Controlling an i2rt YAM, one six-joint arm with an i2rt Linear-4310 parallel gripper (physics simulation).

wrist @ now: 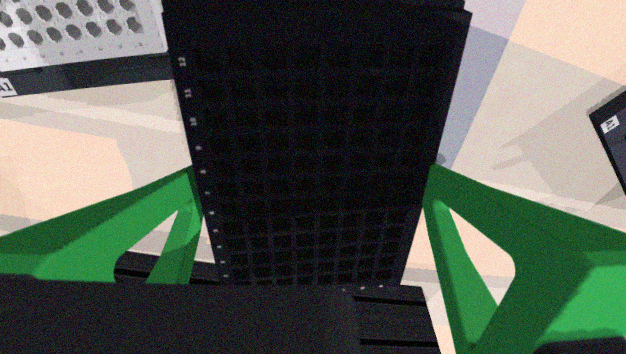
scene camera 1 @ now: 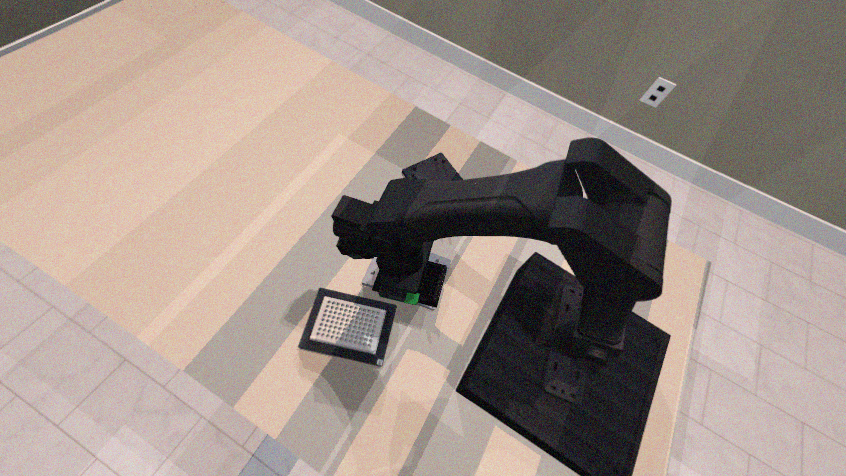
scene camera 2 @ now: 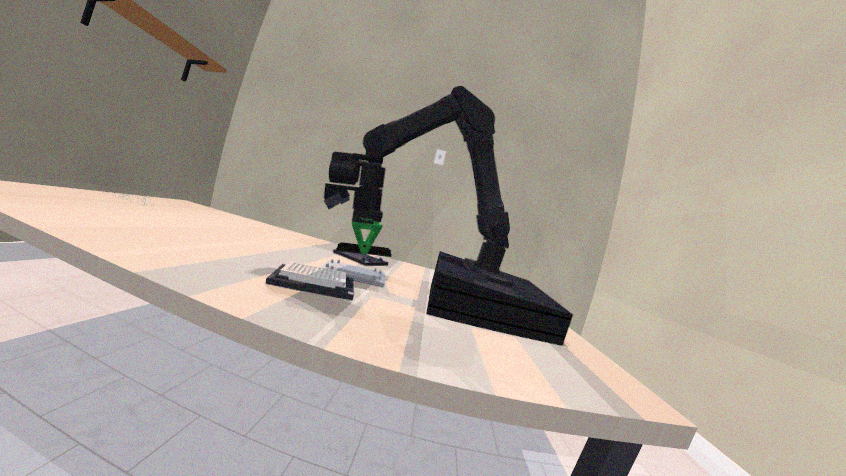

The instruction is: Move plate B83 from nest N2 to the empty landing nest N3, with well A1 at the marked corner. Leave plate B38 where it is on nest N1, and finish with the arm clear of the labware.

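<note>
My gripper has its green fingers shut on the long sides of a black plate, taken as B83. The plate is held level above the light grey nest, taken as N3, with a gap beneath. Column numbers up to 12 run along its left edge in the wrist view; its A1 corner cannot be made out. The empty dark nest, taken as N2, lies behind. The white plate, taken as B38, sits on another dark nest.
The black arm base stands on the table, to the right of the nests in both scene views. The white plate's nest is close beside the grey nest. A wall shelf is high at the upper left in the second scene view.
</note>
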